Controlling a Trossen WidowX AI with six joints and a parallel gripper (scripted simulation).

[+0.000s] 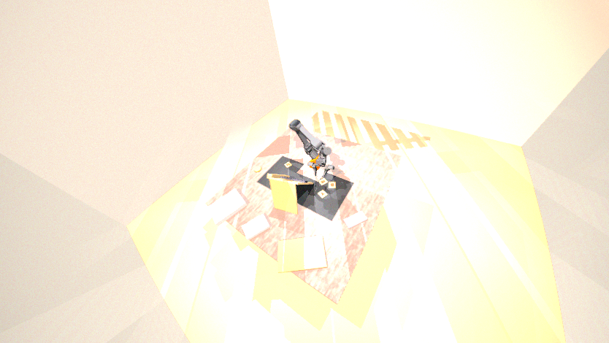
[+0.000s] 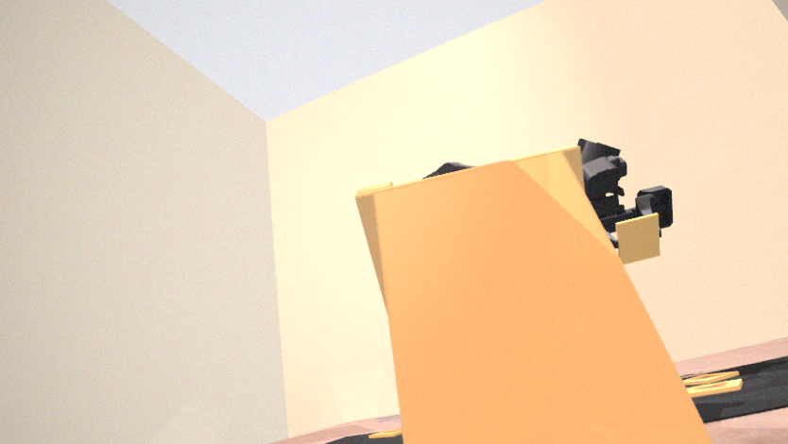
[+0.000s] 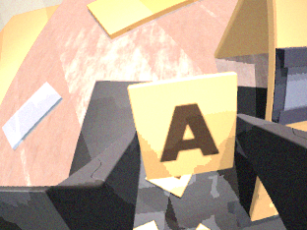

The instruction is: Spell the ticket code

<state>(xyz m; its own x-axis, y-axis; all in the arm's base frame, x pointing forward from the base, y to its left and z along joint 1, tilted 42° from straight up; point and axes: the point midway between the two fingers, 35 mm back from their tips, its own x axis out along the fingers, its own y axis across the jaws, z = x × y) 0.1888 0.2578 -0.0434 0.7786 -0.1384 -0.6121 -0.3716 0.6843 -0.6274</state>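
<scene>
My gripper tip is 18 cm to the left of the white ticket, 11 cm above it and 5 cm short of it. The rest, counted from my gripper tip: letter tile (right at my gripper tip); then flat yellow slab (44 cm ahead, 20 cm to the left, 19 cm below); then black mat (20 cm to the right, 19 cm below, 3 cm behind).
</scene>
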